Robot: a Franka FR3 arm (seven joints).
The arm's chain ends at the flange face. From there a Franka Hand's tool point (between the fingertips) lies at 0.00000 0.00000 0.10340 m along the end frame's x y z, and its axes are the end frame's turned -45 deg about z.
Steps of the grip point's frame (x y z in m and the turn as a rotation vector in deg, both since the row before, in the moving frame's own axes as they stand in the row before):
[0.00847 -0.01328 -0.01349 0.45 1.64 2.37]
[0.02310 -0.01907 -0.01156 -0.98 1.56 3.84]
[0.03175 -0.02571 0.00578 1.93 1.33 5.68]
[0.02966 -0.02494 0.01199 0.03 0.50 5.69]
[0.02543 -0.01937 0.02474 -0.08 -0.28 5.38]
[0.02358 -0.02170 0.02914 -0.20 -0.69 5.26]
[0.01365 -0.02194 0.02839 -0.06 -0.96 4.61]
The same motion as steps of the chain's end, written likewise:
[-0.00497 -0.01275 -0.01344 1.48 0.84 2.37]
[-0.00041 -0.02919 -0.01151 0.41 1.80 3.84]
[0.00483 -0.03644 0.00587 2.31 -0.42 5.68]
[0.00271 -0.03796 0.01199 0.37 0.33 5.69]
[0.00456 -0.03213 0.02474 -0.25 -0.14 5.38]
[0.00201 -0.03312 0.02915 -0.63 -0.35 5.26]
[-0.00466 -0.02642 0.02840 -0.72 -0.64 4.61]

